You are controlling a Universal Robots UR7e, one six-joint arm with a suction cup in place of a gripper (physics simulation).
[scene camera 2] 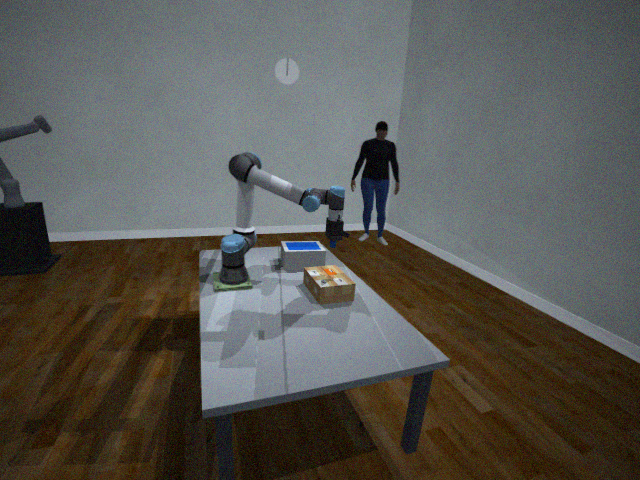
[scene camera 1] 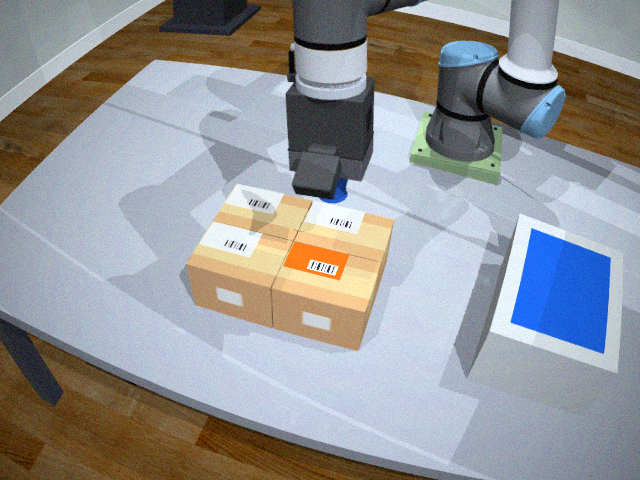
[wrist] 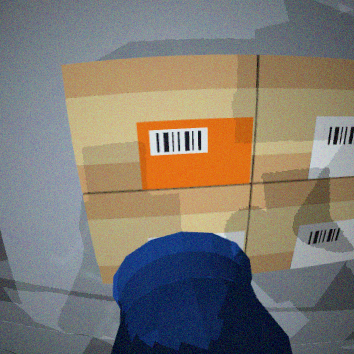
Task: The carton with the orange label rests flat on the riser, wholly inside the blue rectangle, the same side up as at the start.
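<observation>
The suction cup (wrist: pixel 186 285) is holding nothing. There's a white riser (scene camera 2: pixel 295 255) resting on the table, though in the wrist view the riser is out of frame.
</observation>
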